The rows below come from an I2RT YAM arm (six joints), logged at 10 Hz.
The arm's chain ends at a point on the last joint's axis. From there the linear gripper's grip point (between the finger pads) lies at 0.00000 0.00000 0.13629 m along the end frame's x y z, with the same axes.
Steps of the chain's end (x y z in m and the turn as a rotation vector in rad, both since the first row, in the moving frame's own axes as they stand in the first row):
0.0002 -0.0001 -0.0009 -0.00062 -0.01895 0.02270
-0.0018 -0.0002 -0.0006 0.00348 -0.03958 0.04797
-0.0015 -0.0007 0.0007 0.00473 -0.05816 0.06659
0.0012 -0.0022 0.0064 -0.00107 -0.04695 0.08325
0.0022 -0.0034 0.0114 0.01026 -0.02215 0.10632
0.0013 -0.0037 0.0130 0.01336 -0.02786 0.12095
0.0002 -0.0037 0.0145 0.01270 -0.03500 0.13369
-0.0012 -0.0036 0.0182 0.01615 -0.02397 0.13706
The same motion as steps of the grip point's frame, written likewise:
-0.0024 0.0000 -0.0009 -0.00062 -0.01895 0.02270
-0.0072 -0.0008 -0.0007 0.00348 -0.03958 0.04797
-0.0094 -0.0016 0.0005 0.00473 -0.05816 0.06659
-0.0052 -0.0023 0.0062 -0.00107 -0.04695 0.08325
-0.0007 -0.0050 0.0114 0.01026 -0.02215 0.10632
-0.0024 -0.0057 0.0129 0.01336 -0.02786 0.12095
-0.0044 -0.0057 0.0144 0.01270 -0.03500 0.13369
-0.0043 -0.0060 0.0181 0.01615 -0.02397 0.13706

